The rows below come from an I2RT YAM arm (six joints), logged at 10 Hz.
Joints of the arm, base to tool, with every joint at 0 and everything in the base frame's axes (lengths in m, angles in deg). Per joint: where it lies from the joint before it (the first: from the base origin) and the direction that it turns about. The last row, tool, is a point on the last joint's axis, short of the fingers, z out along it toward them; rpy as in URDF.
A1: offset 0 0 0.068 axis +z
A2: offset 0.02 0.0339 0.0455 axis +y
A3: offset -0.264 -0.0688 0 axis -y
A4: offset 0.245 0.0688 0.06 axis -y
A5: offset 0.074 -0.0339 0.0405 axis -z
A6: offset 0.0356 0 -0.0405 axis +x
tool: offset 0 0 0 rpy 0 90 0
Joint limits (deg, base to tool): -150..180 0..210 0..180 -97..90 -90..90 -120..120
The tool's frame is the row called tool.
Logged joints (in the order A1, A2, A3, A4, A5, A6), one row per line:
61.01, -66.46, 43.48, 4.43, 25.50, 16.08
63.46, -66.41, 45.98, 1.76, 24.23, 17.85
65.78, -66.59, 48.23, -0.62, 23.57, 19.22
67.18, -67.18, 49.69, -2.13, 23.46, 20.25
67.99, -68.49, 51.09, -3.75, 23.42, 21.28
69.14, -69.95, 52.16, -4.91, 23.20, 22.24
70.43, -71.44, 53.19, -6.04, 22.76, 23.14
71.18, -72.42, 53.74, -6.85, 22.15, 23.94
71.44, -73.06, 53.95, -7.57, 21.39, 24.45
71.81, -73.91, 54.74, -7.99, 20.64, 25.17
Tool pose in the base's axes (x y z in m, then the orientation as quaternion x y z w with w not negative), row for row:
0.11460, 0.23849, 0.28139, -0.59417, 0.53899, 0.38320, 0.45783
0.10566, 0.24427, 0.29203, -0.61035, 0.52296, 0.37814, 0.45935
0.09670, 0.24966, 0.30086, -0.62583, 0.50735, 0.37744, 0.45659
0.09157, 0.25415, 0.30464, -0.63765, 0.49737, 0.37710, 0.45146
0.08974, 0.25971, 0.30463, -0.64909, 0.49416, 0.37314, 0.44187
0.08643, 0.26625, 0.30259, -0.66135, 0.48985, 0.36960, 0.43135
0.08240, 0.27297, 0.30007, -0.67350, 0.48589, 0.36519, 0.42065
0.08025, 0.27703, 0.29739, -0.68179, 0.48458, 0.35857, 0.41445
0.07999, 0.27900, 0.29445, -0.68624, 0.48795, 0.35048, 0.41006
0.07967, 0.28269, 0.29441, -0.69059, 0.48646, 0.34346, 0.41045
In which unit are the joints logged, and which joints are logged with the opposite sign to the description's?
The joints are logged in degrees. Opposite sign: A2, A5, A6.
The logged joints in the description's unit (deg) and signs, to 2 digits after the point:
61.01, 66.46, 43.48, 4.43, -25.50, -16.08
63.46, 66.41, 45.98, 1.76, -24.23, -17.85
65.78, 66.59, 48.23, -0.62, -23.57, -19.22
67.18, 67.18, 49.69, -2.13, -23.46, -20.25
67.99, 68.49, 51.09, -3.75, -23.42, -21.28
69.14, 69.95, 52.16, -4.91, -23.20, -22.24
70.43, 71.44, 53.19, -6.04, -22.76, -23.14
71.18, 72.42, 53.74, -6.85, -22.15, -23.94
71.44, 73.06, 53.95, -7.57, -21.39, -24.45
71.81, 73.91, 54.74, -7.99, -20.64, -25.17

